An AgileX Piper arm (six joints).
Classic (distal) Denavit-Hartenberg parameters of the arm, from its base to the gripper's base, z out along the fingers. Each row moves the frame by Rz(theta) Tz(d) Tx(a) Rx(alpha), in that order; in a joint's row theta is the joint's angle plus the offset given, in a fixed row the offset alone. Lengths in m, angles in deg.
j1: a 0  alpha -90  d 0.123  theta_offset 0
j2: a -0.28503  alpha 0  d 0  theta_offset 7.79
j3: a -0.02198  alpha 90  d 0  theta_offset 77.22
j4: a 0  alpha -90  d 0.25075  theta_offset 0
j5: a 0  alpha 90  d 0  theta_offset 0
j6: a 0  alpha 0  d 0.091  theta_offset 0
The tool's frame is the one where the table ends.
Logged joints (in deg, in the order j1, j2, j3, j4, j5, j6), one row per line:
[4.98, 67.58, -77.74, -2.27, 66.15, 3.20]
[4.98, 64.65, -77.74, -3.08, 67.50, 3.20]
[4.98, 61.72, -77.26, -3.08, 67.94, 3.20]
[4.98, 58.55, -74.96, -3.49, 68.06, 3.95]
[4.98, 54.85, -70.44, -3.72, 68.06, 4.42]
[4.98, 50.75, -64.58, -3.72, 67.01, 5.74]
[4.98, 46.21, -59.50, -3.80, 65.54, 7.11]
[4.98, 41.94, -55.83, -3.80, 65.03, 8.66]
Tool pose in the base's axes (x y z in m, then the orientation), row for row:
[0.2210, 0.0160, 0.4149, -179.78, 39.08, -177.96]
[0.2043, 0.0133, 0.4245, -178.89, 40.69, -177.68]
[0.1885, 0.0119, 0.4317, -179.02, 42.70, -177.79]
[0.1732, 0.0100, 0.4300, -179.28, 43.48, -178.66]
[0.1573, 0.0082, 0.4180, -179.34, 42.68, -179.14]
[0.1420, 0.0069, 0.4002, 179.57, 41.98, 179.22]
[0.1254, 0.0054, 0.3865, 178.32, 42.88, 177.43]
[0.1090, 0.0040, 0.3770, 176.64, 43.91, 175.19]
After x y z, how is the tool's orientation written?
As angles about the fixed x, y, z axes (roll, pitch, yaw), in degrees.
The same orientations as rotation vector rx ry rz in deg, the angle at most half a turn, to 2 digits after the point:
[-2.41, 140.90, 0.62]
[-2.32, 139.28, -0.30]
[-2.19, 137.27, -0.14]
[-1.25, 136.51, -0.22]
[-0.72, 137.31, -0.39]
[0.74, 138.02, 0.16]
[2.29, 137.08, 0.80]
[4.10, 135.94, 1.68]

